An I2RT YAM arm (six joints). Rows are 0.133 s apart.
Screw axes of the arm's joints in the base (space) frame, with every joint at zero. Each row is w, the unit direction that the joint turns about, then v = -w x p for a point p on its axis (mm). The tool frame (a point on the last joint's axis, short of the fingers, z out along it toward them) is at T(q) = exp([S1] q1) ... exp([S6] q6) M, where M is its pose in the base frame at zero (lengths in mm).
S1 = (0, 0, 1, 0, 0, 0)
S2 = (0, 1, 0, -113.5, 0, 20)
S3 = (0, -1, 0, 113.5, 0, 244)
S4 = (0, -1, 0, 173.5, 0, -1)
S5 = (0, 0, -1, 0, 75, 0)
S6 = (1, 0, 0, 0, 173.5, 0)
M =
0 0 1 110.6
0 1 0 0
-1 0 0 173.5
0 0 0 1
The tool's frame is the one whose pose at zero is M.
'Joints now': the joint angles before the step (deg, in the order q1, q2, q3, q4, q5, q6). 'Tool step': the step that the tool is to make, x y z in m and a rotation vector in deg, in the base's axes. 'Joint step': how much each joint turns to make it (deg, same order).
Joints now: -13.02, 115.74, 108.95, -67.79, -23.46, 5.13
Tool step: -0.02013, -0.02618, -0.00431, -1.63, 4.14, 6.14
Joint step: -4.26, 0.29, 0.15, -8.05, 0.57, -11.66
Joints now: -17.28, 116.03, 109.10, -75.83, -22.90, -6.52
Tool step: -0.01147, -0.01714, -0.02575, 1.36, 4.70, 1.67
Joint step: -2.88, 1.20, -3.92, -1.71, -0.08, -4.95
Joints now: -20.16, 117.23, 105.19, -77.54, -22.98, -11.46
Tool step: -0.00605, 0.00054, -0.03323, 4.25, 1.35, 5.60
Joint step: -0.51, 1.33, -5.86, 1.58, -3.26, -6.87
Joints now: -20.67, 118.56, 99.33, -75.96, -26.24, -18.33
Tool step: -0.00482, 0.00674, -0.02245, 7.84, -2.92, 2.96
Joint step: 0.05, 0.16, -5.60, 3.49, -8.00, -4.41
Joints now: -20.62, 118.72, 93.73, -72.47, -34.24, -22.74
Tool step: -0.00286, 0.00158, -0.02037, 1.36, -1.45, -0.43
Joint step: -0.07, -0.01, -4.87, 5.84, -1.81, 0.17
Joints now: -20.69, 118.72, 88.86, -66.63, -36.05, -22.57
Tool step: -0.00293, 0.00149, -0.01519, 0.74, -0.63, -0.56
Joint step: -0.02, 0.11, -3.52, 4.28, -0.97, 0.55
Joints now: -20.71, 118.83, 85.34, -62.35, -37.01, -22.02
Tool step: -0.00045, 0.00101, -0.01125, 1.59, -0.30, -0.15
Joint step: 0.00, 0.87, -1.55, 2.13, -1.60, -0.02
